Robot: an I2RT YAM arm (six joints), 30 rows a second.
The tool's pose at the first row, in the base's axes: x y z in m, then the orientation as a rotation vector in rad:
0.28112, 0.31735, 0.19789, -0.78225, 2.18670, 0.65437
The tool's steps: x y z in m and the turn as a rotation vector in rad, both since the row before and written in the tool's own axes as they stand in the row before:
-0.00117, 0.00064, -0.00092, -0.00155, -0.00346, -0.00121
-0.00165, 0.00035, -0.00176, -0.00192, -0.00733, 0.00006
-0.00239, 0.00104, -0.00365, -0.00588, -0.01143, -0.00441
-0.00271, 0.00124, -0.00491, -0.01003, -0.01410, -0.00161
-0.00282, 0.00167, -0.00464, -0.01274, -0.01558, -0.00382
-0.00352, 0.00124, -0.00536, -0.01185, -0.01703, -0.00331
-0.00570, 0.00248, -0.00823, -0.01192, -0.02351, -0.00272
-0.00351, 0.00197, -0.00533, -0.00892, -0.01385, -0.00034
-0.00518, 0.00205, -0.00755, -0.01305, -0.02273, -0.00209
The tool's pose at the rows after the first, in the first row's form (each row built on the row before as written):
0.28092, 0.31759, 0.19948, -0.78263, 2.18268, 0.65643
0.28081, 0.31724, 0.20189, -0.78000, 2.17576, 0.66053
0.27976, 0.31636, 0.20616, -0.78206, 2.16210, 0.66789
0.27814, 0.31484, 0.21146, -0.78206, 2.14672, 0.68197
0.27637, 0.31374, 0.21674, -0.78496, 2.12827, 0.69821
0.27491, 0.31198, 0.22286, -0.78606, 2.10887, 0.71396
0.27234, 0.30956, 0.23255, -0.78322, 2.08388, 0.73155
0.27024, 0.30803, 0.23870, -0.78130, 2.06937, 0.74456
0.26786, 0.30531, 0.24736, -0.77870, 2.04499, 0.76315

